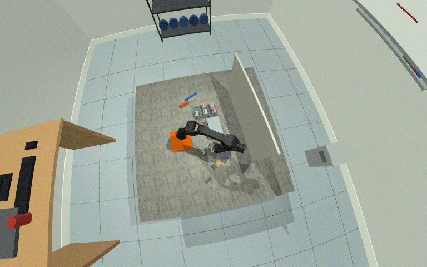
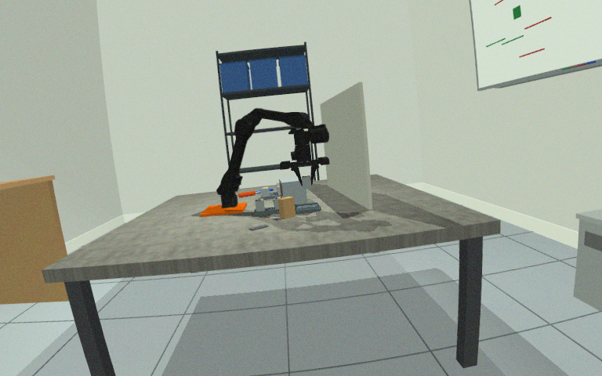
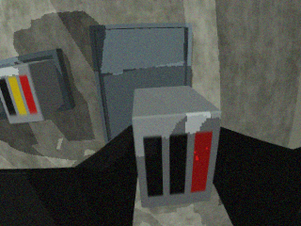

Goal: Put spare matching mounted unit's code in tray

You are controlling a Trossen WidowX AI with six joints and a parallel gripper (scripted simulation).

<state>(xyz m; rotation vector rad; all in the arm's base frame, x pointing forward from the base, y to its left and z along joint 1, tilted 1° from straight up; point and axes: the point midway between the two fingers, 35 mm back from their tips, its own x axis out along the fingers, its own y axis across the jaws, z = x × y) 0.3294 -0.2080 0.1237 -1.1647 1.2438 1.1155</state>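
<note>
Now: gripper tip 9 cm above the tray, 1 cm to the right of it and 1 cm past it. Also, from my gripper tip: mounted unit: 21 cm to the left, 4 cm below, 4 cm behind; tan block: 9 cm to the right, 9 cm behind, 6 cm below; grey spare: 2 cm above.
</note>
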